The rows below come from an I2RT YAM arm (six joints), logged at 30 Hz.
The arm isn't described. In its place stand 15 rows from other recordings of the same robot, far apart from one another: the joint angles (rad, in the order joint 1, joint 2, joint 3, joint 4, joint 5, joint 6), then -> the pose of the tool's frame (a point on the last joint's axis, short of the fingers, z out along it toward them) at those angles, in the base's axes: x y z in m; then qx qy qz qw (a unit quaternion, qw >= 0).
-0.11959, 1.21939, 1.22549, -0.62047, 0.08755, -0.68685 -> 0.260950, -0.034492, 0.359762, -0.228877, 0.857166, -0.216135, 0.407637
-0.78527, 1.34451, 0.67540, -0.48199, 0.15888, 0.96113 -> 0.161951, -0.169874, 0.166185, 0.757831, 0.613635, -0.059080, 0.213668
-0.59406, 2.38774, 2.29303, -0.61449, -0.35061, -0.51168 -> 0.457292, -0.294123, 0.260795, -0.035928, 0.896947, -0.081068, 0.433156
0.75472, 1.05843, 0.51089, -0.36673, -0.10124, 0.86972 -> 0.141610, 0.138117, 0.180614, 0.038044, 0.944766, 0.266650, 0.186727
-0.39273, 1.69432, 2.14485, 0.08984, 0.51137, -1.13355 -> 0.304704, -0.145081, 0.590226, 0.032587, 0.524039, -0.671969, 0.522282
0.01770, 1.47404, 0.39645, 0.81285, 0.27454, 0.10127 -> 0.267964, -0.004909, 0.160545, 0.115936, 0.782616, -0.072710, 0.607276
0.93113, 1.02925, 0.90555, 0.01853, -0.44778, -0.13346 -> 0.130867, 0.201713, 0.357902, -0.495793, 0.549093, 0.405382, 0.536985
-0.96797, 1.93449, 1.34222, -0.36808, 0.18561, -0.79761 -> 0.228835, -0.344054, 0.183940, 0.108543, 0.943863, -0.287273, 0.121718
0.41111, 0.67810, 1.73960, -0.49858, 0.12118, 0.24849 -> -0.022170, -0.014359, 0.580620, 0.013703, 0.484706, 0.255411, 0.836443
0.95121, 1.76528, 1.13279, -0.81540, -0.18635, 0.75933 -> 0.178977, 0.262279, 0.167924, 0.100885, -0.988665, -0.107072, 0.029975
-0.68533, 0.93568, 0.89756, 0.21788, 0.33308, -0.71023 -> 0.160166, -0.145972, 0.395887, 0.119389, 0.633453, -0.567846, 0.511893
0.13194, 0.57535, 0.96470, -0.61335, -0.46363, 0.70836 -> 0.102575, 0.029673, 0.382148, 0.078877, 0.770143, 0.411552, 0.480920
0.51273, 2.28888, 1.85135, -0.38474, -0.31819, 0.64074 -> 0.442800, 0.262055, 0.183859, 0.000982, 0.920845, 0.320440, 0.222175
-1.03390, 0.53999, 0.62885, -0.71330, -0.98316, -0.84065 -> 0.080862, -0.077924, 0.275934, -0.138398, 0.801815, -0.075067, 0.576457
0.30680, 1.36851, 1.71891, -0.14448, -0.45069, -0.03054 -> 0.262508, 0.099430, 0.534256, -0.274137, 0.576909, 0.243732, 0.729808
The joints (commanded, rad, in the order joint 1, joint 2, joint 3, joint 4, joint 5, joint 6), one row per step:
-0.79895 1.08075 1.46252 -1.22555 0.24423 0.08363
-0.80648 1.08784 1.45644 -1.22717 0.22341 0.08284
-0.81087 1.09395 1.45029 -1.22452 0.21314 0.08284
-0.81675 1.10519 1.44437 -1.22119 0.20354 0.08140
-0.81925 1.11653 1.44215 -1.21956 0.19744 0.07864
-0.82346 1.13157 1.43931 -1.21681 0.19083 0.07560
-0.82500 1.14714 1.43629 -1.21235 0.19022 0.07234
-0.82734 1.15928 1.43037 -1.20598 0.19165 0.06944
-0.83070 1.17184 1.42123 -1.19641 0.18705 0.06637
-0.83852 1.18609 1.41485 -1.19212 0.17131 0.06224
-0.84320 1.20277 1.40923 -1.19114 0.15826 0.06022
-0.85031 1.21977 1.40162 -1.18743 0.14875 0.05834
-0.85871 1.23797 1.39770 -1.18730 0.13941 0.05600
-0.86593 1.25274 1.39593 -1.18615 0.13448 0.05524
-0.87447 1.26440 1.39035 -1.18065 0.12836 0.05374
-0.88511 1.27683 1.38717 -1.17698 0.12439 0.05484
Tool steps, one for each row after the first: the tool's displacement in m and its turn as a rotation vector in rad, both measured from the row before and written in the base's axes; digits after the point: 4 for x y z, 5 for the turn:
0.0013 -0.0021 -0.0030 0.02130 -0.00050 0.00677
0.0014 -0.0020 -0.0025 0.01234 0.00099 0.00228
0.0021 -0.0033 -0.0033 0.01471 0.00500 0.00135
0.0022 -0.0027 -0.0024 0.01118 0.00632 0.00345
0.0028 -0.0038 -0.0032 0.01378 0.00827 0.00223
0.0031 -0.0038 -0.0032 0.00983 0.01109 0.00137
0.0024 -0.0034 -0.0034 0.00707 0.01039 -0.00092
0.0027 -0.0037 -0.0043 0.01068 0.00715 0.00179
0.0022 -0.0040 -0.0043 0.01971 0.00368 0.00459
0.0027 -0.0038 -0.0048 0.02259 0.00723 0.00430
0.0023 -0.0045 -0.0053 0.02049 0.00882 -0.00037
0.0019 -0.0045 -0.0048 0.02125 0.00959 -0.00151
0.0014 -0.0038 -0.0035 0.01427 0.00715 -0.00406
0.0009 -0.0037 -0.0038 0.01207 0.00421 -0.00420
0.0003 -0.0041 -0.0034 0.01164 0.00444 -0.00965

